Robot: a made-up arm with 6 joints.
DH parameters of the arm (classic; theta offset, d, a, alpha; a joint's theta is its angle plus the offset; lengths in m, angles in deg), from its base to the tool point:
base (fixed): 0 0.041 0 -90
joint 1: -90 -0.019 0.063 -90
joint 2: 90 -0.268 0.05 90
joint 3: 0 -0.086 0.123 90
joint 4: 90 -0.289 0.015 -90
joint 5: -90 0.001 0.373 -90
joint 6: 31.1 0 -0.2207 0
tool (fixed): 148.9 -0.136 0 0
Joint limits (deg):
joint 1: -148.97..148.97
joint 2: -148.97..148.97
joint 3: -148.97..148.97
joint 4: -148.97..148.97
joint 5: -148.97..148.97
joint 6: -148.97..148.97
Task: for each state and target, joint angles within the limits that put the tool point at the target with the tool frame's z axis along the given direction. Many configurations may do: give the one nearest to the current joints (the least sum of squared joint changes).
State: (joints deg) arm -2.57 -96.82 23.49 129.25 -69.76 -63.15
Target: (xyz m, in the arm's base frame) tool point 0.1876 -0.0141 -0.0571 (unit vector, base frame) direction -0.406 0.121 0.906
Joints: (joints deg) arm 11.07 -95.54 46.75 106.28 -98.64 -49.88
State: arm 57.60 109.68 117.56 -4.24 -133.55 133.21
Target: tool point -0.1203 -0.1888 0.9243 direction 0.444 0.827 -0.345
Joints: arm 8.30 148.53 114.20 26.58 -102.61 123.98
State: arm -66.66 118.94 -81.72 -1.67 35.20 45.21
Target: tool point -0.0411 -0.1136 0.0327 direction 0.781 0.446 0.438
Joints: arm -73.73 144.89 -60.19 37.12 71.25 70.62
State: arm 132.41 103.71 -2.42 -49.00 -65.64 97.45
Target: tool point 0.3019 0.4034 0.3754 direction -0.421 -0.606 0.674
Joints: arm 100.91 103.54 -2.27 -29.60 -34.53 142.90
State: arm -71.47 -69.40 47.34 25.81 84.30 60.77
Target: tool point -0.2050 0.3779 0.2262 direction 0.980 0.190 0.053
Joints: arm -45.44 -51.28 37.08 -14.54 105.91 81.74
